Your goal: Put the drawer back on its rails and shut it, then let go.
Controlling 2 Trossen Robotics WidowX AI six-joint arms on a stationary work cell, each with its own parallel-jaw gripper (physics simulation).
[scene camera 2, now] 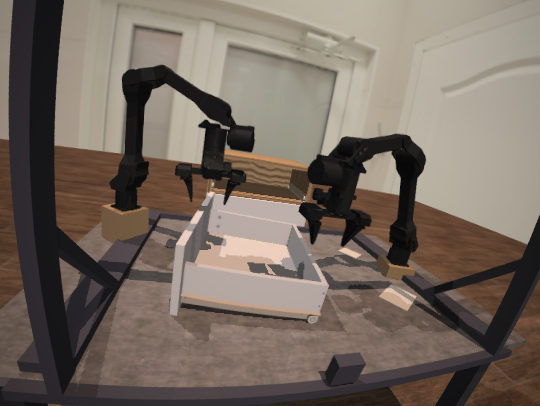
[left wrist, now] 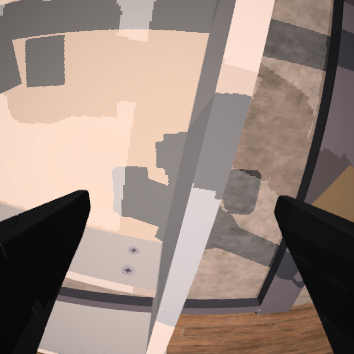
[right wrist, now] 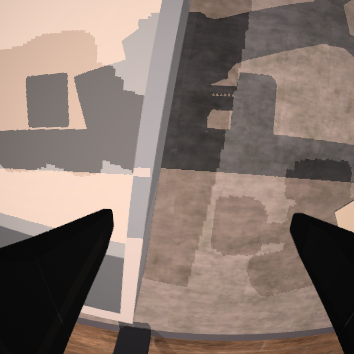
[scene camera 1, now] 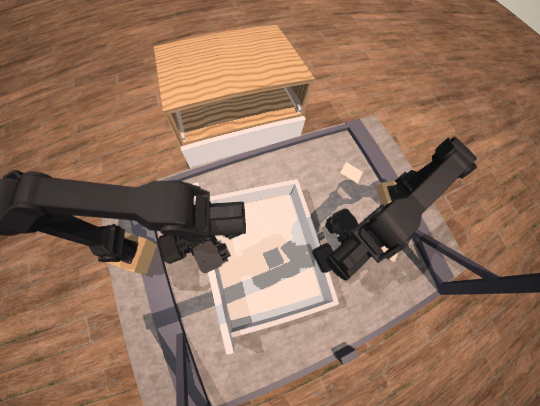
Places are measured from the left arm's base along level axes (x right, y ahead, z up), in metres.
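Pixels of known places: left gripper, between the fingertips: (scene camera 2: 207, 203) (left wrist: 185, 202); right gripper, between the fingertips: (scene camera 2: 327, 245) (right wrist: 204, 220); left arm's base, origin of its link: (scene camera 2: 125, 207) (scene camera 1: 125, 250); right arm's base, origin of its link: (scene camera 2: 397, 261) (scene camera 1: 396, 193).
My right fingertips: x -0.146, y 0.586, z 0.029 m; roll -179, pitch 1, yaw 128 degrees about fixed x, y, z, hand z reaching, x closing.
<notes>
For each thing: its middle in the pictures, then the offset to it from my right fingertips.
- wooden cabinet, middle of its body: (scene camera 1: 233, 107) (scene camera 2: 253, 201) dz -0.072, dx -0.476, dy -0.447 m
- small dark block, middle of its body: (right wrist: 132, 346) (scene camera 2: 344, 369) (scene camera 1: 346, 354) dz -0.099, dx +0.282, dy +0.111 m
The white drawer (scene camera 1: 306, 220) (scene camera 2: 250, 290) (left wrist: 215, 150) (right wrist: 152, 100) lies upright on the table, empty, its taller front panel (scene camera 2: 187, 260) at the left in scene camera 2. The wooden cabinet (scene camera 1: 230, 65) (scene camera 2: 265, 172) stands beyond the table, with an open upper bay and metal rails on its sides. My left gripper (scene camera 1: 192, 254) (scene camera 2: 208, 202) (left wrist: 185, 202) is open and empty above the front panel, which runs between its fingers in the left wrist view. My right gripper (scene camera 1: 331, 241) (scene camera 2: 328, 244) (right wrist: 204, 220) is open and empty above the opposite wall, which lies nearer one finger in the right wrist view.
A white lower front (scene camera 1: 245, 142) closes the cabinet's lower part. A dark frame (scene camera 1: 367, 150) edges the table. A small dark block (scene camera 1: 345, 353) (scene camera 2: 345, 369) sits at the near edge. Pale flat patches (scene camera 2: 350, 252) (scene camera 2: 398, 297) lie near the right arm's base.
</notes>
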